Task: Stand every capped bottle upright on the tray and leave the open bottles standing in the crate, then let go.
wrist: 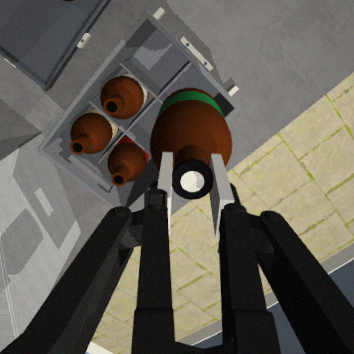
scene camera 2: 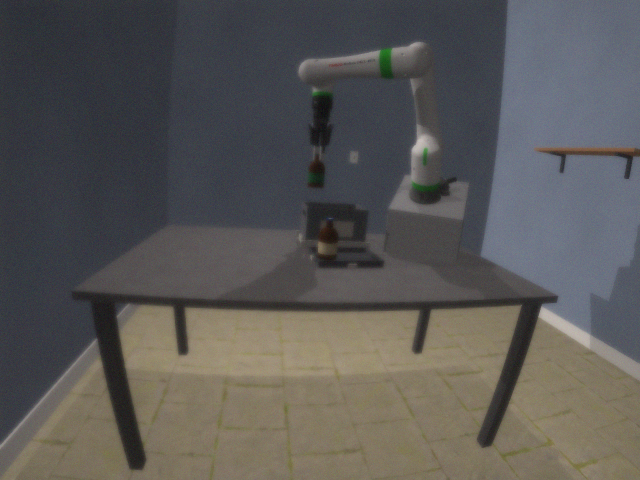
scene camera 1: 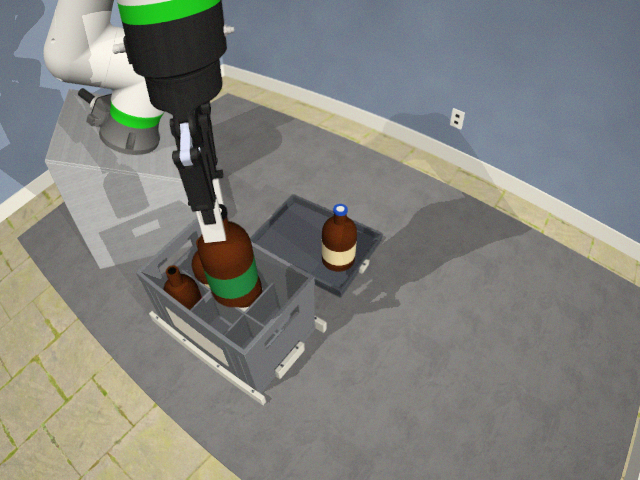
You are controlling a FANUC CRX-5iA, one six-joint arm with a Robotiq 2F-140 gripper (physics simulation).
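Seen in the pictures: gripper, fingertip midpoint: [wrist: 190,168] [scene camera 2: 318,160] [scene camera 1: 215,228]; arm's base, link origin: [scene camera 2: 425,195] [scene camera 1: 129,136].
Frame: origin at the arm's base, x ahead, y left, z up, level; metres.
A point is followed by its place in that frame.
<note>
My gripper [scene camera 1: 217,214] @(x 0.466, y -0.193, z 0.115 m) [scene camera 2: 318,152] @(x 0.466, y -0.193, z 0.115 m) [wrist: 190,168] @(x 0.466, y -0.193, z 0.115 m) is shut on the neck of a brown bottle with a green label [scene camera 1: 235,283] @(x 0.500, y -0.212, z 0.044 m) [scene camera 2: 315,178] @(x 0.484, y -0.154, z 0.032 m) [wrist: 192,122] @(x 0.492, y -0.172, z 0.100 m) and a black cap with a white top. The bottle hangs upright above the grey crate [scene camera 1: 305,308] @(x 0.529, y -0.091, z -0.151 m) [scene camera 2: 336,211] @(x 0.405, y -0.053, z -0.100 m). A blue-capped bottle with a cream label [scene camera 1: 339,240] @(x 0.500, y 0.087, z -0.157 m) [scene camera 2: 327,242] @(x 0.497, y 0.151, z -0.187 m) stands on the dark tray [scene camera 1: 292,227] @(x 0.344, y 0.146, z -0.256 m) [scene camera 2: 364,257] @(x 0.326, y 0.117, z -0.256 m) [wrist: 40,45] @(x 0.350, y 0.097, z -0.256 m). In the wrist view, three open bottles stand in crate compartments: two with pale labels [wrist: 122,97] @(x 0.406, y -0.105, z -0.130 m) [wrist: 91,132] @(x 0.320, y -0.097, z -0.136 m) and one with a red label [wrist: 127,162] @(x 0.314, y -0.179, z -0.136 m).
The tray lies beside the crate on the table [scene camera 1: 465,335] @(x 0.816, y 0.071, z -0.262 m) [scene camera 2: 232,258] @(x 0.844, y 0.111, z -0.262 m). Pale strips [scene camera 1: 206,356] @(x 0.396, y -0.244, z -0.232 m) [scene camera 1: 289,360] @(x 0.535, y -0.163, z -0.232 m) lie along the crate's base. The robot's grey pedestal [scene camera 1: 82,206] @(x 0.019, y -0.185, z -0.057 m) [scene camera 2: 423,232] @(x 0.061, y 0.116, z -0.148 m) stands near the crate and tray. A wooden wall shelf [scene camera 2: 589,151] is at the right.
</note>
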